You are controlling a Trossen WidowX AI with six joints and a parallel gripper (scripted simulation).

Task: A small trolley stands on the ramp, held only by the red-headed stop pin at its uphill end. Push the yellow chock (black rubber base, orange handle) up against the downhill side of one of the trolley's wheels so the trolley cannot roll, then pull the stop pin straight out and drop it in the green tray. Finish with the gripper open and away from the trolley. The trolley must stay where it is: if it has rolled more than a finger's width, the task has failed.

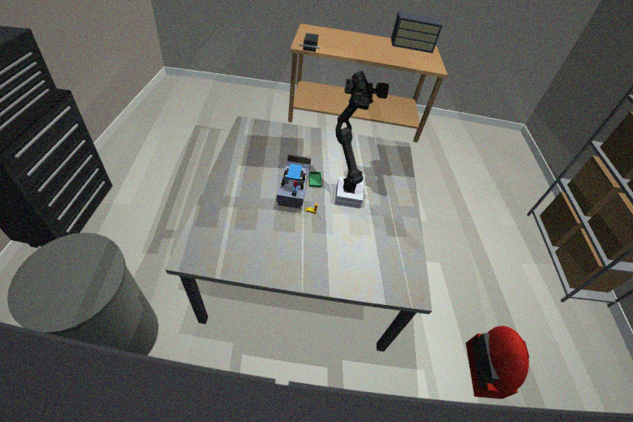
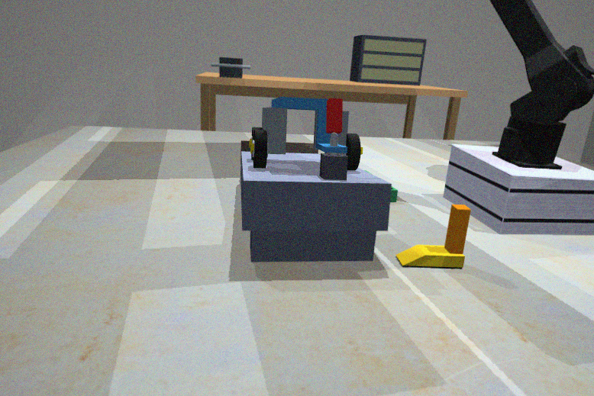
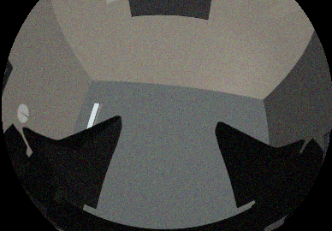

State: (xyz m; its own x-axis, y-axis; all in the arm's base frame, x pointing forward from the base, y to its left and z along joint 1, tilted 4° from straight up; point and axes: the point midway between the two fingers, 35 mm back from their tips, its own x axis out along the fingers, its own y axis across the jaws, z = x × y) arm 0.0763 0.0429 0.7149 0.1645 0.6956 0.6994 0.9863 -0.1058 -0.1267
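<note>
My gripper tip is 140 mm short of the yellow chock, 30 mm to the right of it and 800 mm above it. Also, from my gripper tip: trolley 270 mm ahead, 110 mm to the right, 710 mm below; green tray 140 mm ahead, 220 mm to the right, 830 mm below; red-headed stop pin 250 mm ahead, 20 mm to the right, 690 mm below.
</note>
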